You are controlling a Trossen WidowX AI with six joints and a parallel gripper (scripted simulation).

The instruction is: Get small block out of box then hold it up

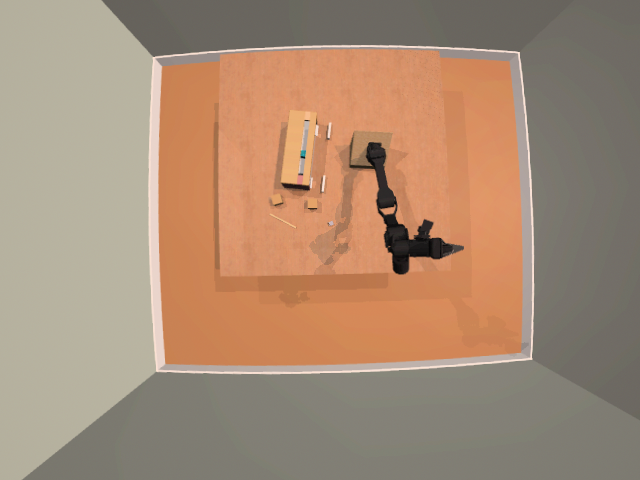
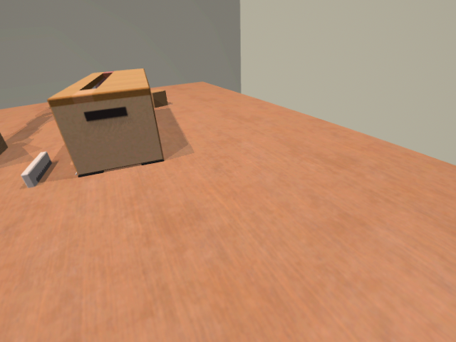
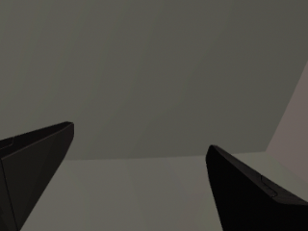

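Right now the teal block is 53 cm ahead of my gripper tip, 45 cm to the right of it and 54 cm below it. From my gripper tip the other things lie so: thin stick (65 cm ahead, 11 cm to the right, 63 cm below); then tiny grey cube (38 cm ahead, 10 cm to the right, 62 cm below); then tan box (52 cm ahead, 48 cm to the right, 57 cm below).
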